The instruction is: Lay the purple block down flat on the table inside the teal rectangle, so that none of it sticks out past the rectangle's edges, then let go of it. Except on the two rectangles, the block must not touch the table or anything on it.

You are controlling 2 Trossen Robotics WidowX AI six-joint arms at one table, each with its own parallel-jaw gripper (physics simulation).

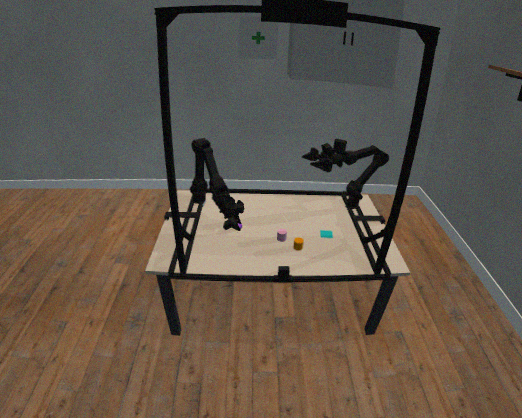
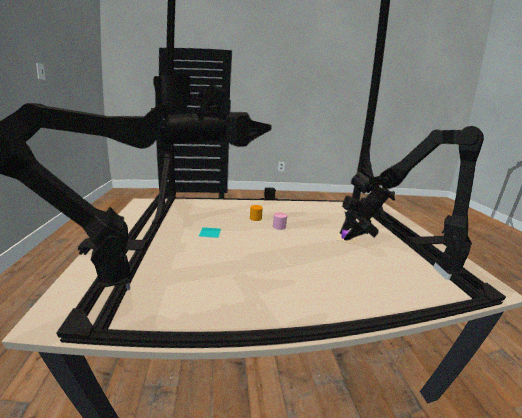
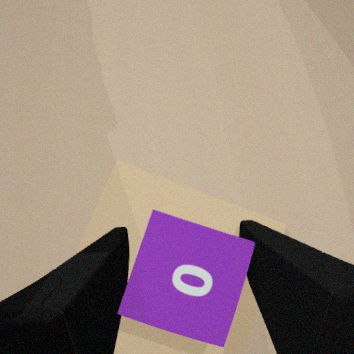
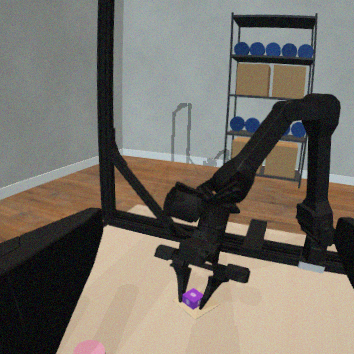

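Observation:
The purple block stands over the pale yellow rectangle, its top marked with a white 0. My left gripper is low there, shut on the block, with a finger against each of two opposite sides. The block is turned slightly relative to the fingers. The teal rectangle lies bare on the table. My right gripper is open and empty, high above the table.
A pink cylinder and an orange cylinder stand upright between the left gripper and the teal rectangle. A black frame runs around the table, with tall posts.

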